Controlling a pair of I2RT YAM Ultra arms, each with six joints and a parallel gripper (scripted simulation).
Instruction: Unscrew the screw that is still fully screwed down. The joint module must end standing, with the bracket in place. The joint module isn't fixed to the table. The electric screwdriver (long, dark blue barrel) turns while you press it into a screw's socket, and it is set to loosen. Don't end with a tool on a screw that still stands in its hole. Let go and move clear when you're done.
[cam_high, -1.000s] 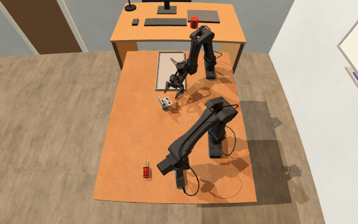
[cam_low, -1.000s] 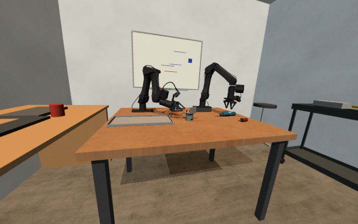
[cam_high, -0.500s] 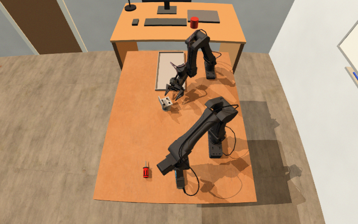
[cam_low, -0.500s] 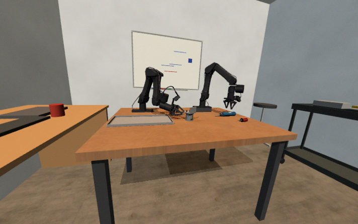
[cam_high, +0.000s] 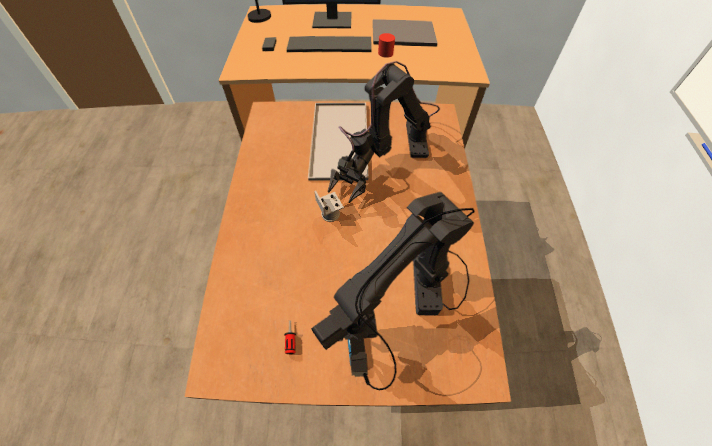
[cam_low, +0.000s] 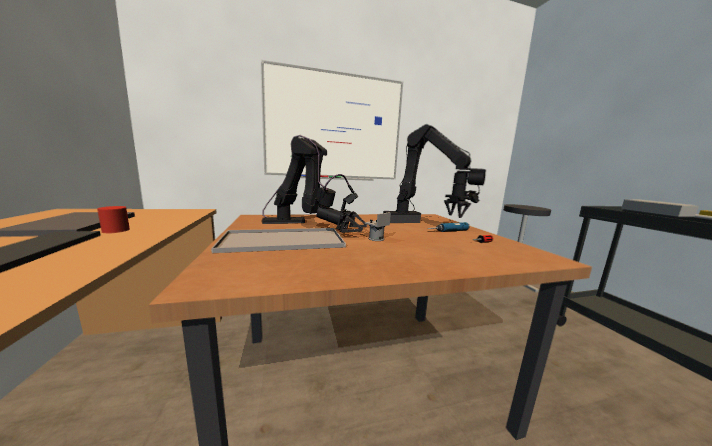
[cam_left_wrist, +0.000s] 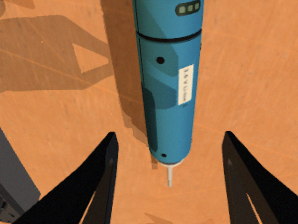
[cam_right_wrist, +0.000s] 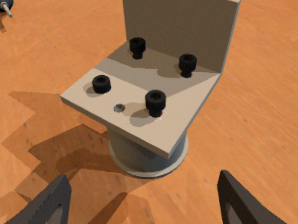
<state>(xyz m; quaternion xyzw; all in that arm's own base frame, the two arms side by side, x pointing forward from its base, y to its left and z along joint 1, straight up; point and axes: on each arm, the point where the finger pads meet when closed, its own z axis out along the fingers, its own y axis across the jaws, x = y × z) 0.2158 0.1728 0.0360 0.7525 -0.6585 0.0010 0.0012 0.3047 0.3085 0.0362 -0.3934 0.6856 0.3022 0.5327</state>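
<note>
My right gripper is now 30 mm short of the l-shaped bracket, 50 mm to the right of it and 30 mm below it. Round my right hand: small red screwdriver (110 mm ahead, 480 mm to the left, 30 mm below); grey bit (50 mm behind, 340 mm to the left, 20 mm below); grey tray (20 mm ahead, 310 mm to the right, 40 mm below).
</note>
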